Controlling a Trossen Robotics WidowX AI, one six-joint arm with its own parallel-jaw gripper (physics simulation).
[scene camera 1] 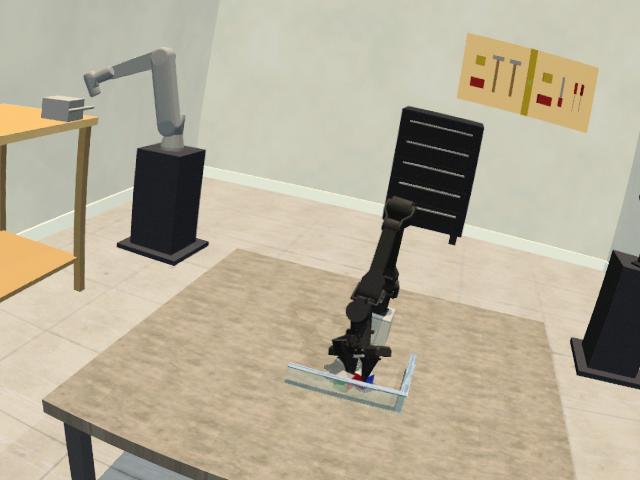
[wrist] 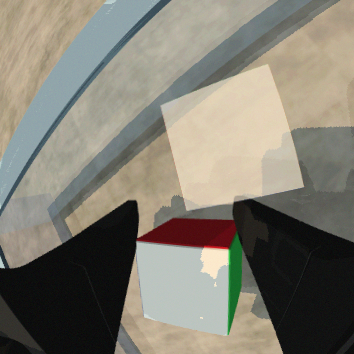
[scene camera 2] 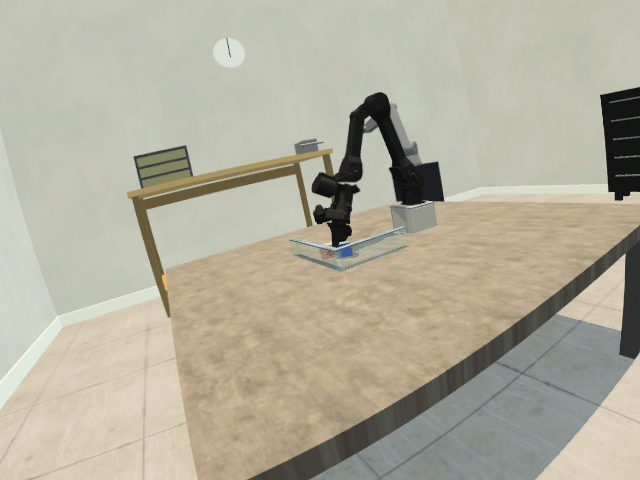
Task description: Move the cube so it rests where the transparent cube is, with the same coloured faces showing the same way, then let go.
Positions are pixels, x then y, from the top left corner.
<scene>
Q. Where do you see a transparent cube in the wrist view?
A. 230, 140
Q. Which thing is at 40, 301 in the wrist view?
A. My gripper.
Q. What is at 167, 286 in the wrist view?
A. A cube.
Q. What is my gripper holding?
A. A cube.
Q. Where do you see an L-shaped fence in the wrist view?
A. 106, 88
</scene>
